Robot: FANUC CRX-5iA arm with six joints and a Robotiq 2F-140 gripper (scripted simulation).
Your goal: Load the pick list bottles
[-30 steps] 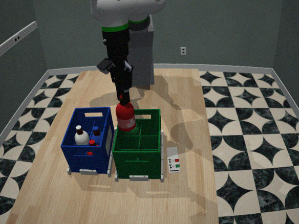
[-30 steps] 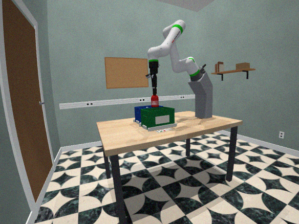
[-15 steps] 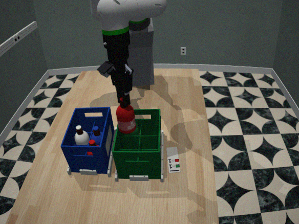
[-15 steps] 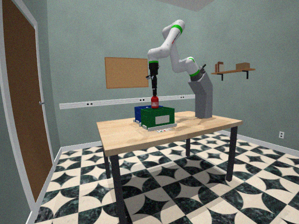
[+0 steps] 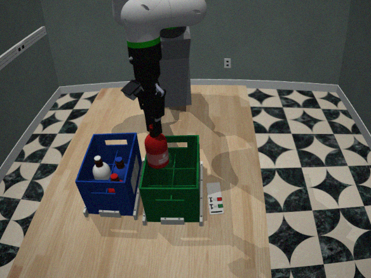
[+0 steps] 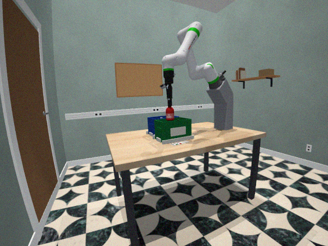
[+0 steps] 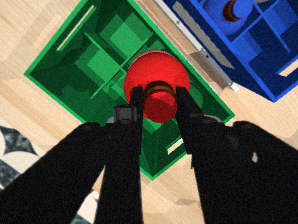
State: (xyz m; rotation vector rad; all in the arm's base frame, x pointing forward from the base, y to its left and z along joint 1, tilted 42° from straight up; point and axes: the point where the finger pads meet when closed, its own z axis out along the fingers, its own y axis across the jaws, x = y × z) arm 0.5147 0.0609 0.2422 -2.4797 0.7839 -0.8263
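Now: hand 80 mm above the red-label bottle. From my hand the other things lie so: blue bottle 240 mm below, 150 mm to the right, 20 mm ahead; green bottle 240 mm below, 80 mm behind, 20 mm to the right; green crate 240 mm below, 40 mm to the left, 10 mm behind.
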